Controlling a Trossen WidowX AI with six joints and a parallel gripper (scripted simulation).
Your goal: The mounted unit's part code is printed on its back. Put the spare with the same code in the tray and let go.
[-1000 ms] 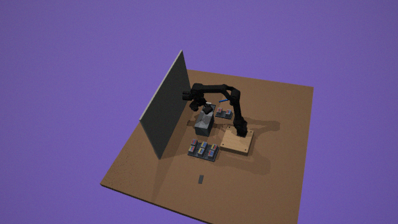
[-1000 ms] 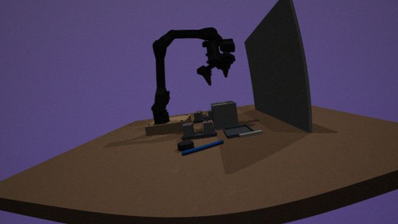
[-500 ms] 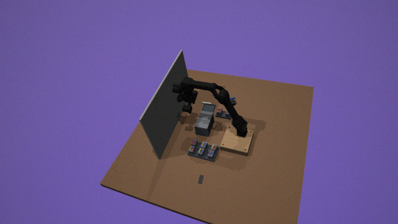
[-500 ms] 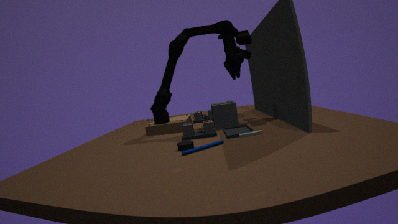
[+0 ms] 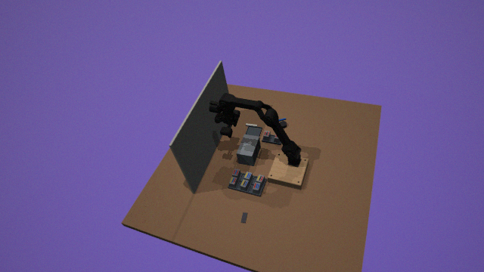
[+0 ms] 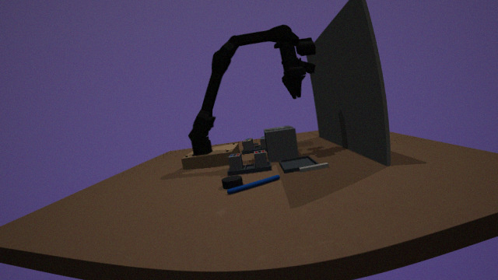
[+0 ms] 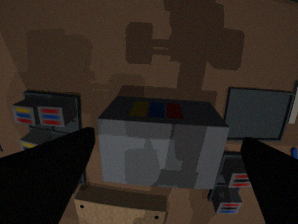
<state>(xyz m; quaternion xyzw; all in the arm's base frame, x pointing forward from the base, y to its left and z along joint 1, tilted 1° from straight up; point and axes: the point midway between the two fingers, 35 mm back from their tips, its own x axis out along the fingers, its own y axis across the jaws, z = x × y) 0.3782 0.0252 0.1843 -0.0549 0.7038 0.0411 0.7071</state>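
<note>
Now: the grey spare 9 cm behind my gripper tip, 23 cm to the left of it and 16 cm below it. Round my gripper tip: tray: 3 cm behind, 18 cm to the right, 20 cm below; then mounted unit: 8 cm behind, 15 cm below; then tall dark wall panel: 16 cm ahead, 2 cm to the left, 3 cm above.
</note>
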